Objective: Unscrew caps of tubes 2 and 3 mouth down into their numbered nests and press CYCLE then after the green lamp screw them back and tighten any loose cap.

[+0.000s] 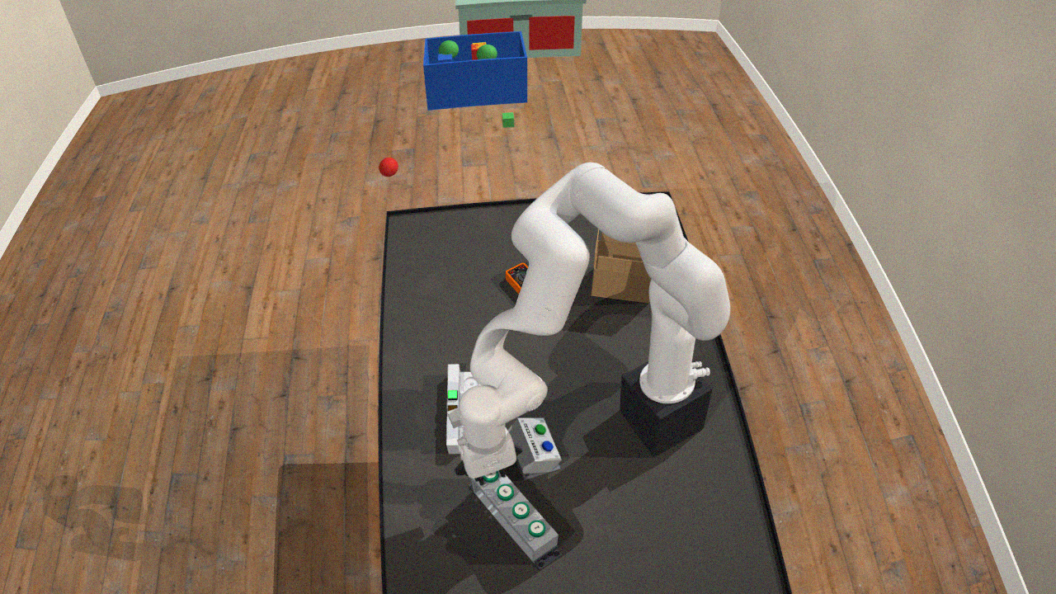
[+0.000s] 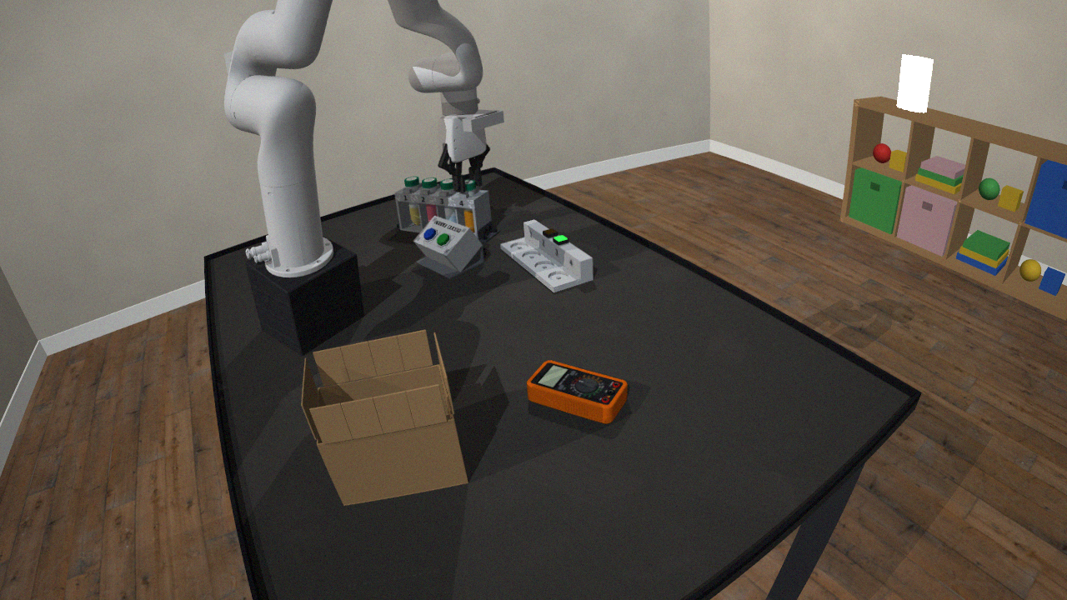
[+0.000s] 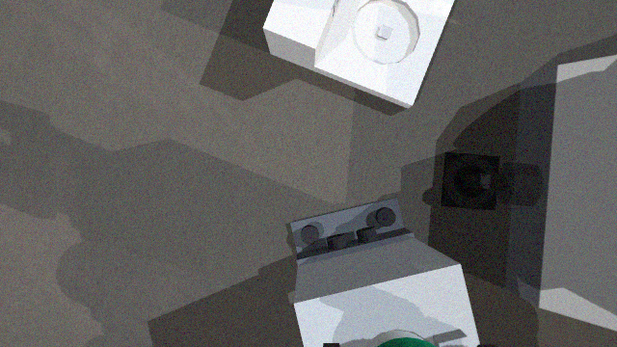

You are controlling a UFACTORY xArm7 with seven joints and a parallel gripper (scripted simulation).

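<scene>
The cap is 1 cm below my hand. From my hand the other things lie so: blue key: 13 cm behind, 8 cm to the right, 6 cm below; green key: 12 cm to the right, 12 cm behind, 6 cm below; key housing: 11 cm behind, 10 cm to the right, 7 cm below.
</scene>
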